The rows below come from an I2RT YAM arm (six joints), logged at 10 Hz.
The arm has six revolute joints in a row. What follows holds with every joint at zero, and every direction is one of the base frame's. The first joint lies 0.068 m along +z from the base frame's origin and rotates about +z. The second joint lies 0.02 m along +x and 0.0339 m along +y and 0.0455 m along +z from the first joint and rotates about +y. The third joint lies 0.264 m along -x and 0.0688 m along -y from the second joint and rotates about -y. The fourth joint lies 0.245 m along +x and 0.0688 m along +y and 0.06 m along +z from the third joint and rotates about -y. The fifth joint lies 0.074 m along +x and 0.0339 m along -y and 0.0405 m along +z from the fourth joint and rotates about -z. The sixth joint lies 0.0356 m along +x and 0.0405 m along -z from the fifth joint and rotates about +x. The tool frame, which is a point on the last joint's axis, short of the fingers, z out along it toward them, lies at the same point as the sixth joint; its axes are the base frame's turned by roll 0, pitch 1.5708 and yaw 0 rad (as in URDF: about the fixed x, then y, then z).
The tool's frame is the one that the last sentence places.
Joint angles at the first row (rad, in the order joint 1, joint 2, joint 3, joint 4, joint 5, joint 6):
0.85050 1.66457 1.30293 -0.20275 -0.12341 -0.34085
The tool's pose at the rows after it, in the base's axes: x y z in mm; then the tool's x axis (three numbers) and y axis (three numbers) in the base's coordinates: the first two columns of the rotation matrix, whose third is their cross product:
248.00 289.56 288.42 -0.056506 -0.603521 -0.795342 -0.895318 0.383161 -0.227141
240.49 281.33 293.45 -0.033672 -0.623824 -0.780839 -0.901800 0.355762 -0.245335
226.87 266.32 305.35 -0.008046 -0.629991 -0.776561 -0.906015 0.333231 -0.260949
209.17 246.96 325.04 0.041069 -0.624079 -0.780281 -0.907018 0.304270 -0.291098
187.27 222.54 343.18 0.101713 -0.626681 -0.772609 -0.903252 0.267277 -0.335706
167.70 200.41 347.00 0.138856 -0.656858 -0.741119 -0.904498 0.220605 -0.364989
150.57 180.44 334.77 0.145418 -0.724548 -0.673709 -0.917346 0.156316 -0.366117
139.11 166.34 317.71 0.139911 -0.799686 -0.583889 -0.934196 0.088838 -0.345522
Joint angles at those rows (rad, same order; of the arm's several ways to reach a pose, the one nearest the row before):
0.85050 1.64779 1.30295 -0.25771 -0.12951 -0.36679
0.85050 1.60735 1.28578 -0.29699 -0.13562 -0.40036
0.85050 1.52802 1.25372 -0.34388 -0.14515 -0.42668
0.85049 1.42347 1.22931 -0.40113 -0.16042 -0.46484
0.85050 1.30101 1.19954 -0.47704 -0.17033 -0.52014
0.85052 1.20069 1.15913 -0.56746 -0.17336 -0.57735
0.85051 1.12327 1.09998 -0.68530 -0.16498 -0.63763
0.85050 1.08510 1.05192 -0.80358 -0.14553 -0.69371

